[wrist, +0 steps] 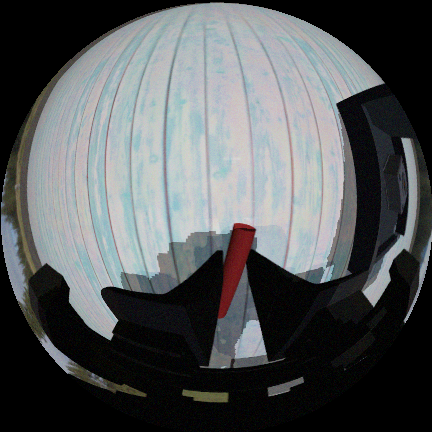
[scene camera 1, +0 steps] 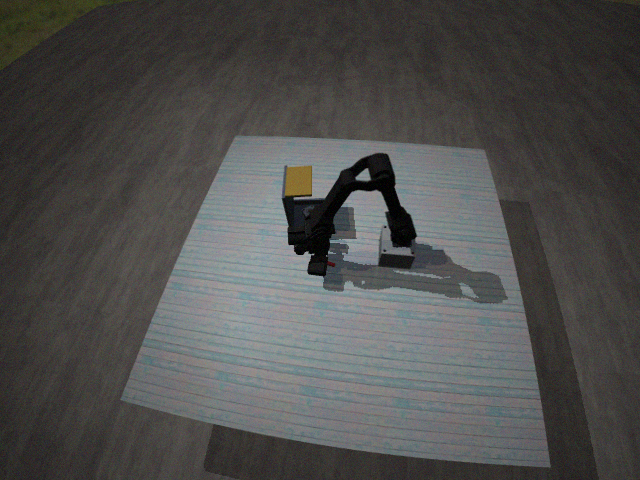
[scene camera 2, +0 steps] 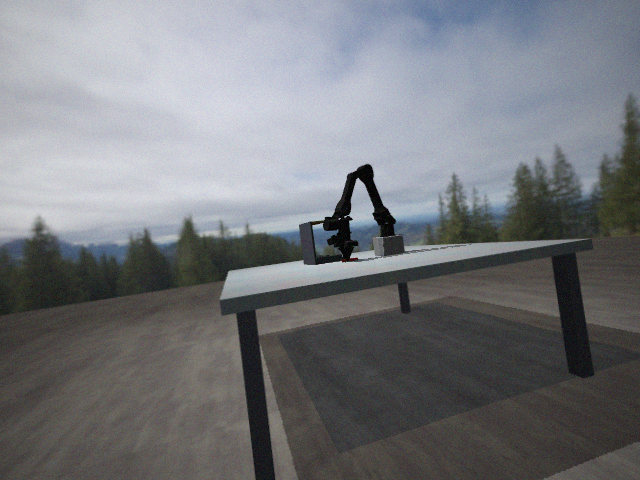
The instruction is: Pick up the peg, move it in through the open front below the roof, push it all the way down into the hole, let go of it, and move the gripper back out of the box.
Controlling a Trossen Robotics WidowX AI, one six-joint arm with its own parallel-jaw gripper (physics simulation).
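Frame: origin at the arm's base, x back, y right, z up, level; centimetres.
Seen in the pictures: gripper, between the fingertips: [wrist: 234, 255] [scene camera 1: 320, 261] [scene camera 2: 346, 261]; arm's base, origin of its link: [scene camera 1: 401, 238] [scene camera 2: 388, 236].
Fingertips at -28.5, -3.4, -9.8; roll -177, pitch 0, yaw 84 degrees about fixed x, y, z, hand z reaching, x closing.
Observation:
Offsets run from my fingertips to a thing's top centre, as dx, dy, dz. "pt": to the spot under its first point. Level surfaces: height alone.
The red peg {+1.5, -0.6, +1.4} [scene camera 1: 330, 264] [scene camera 2: 353, 259] [wrist: 239, 257] lies nearly flat, at or very near table height, outside the box. My gripper [scene camera 1: 321, 264] [scene camera 2: 346, 258] [wrist: 234, 255] points down and is shut on the peg, with a black fingertip on each side of it in the wrist view. The dark box has a yellow roof {-3.9, +20.1, +22.4} [scene camera 1: 298, 180] and a tall side wall [scene camera 2: 308, 243]. It stands beyond the gripper in scene camera 1 and at the right edge of the wrist view. Inside it, a block {pt -4.6, +18.0, +2.9} [wrist: 394, 182] shows edge-on; its hole is hard to make out.
The grey arm base [scene camera 1: 396, 255] [scene camera 2: 388, 245] stands on the table {dz -0.1} [scene camera 1: 330, 361] [scene camera 2: 289, 286], to the right of the gripper in both scene views. The box's low front edge {pt -3.7, +12.1, +1.6} [wrist: 367, 190] is close to the gripper's side. The arm's shadow falls across the table.

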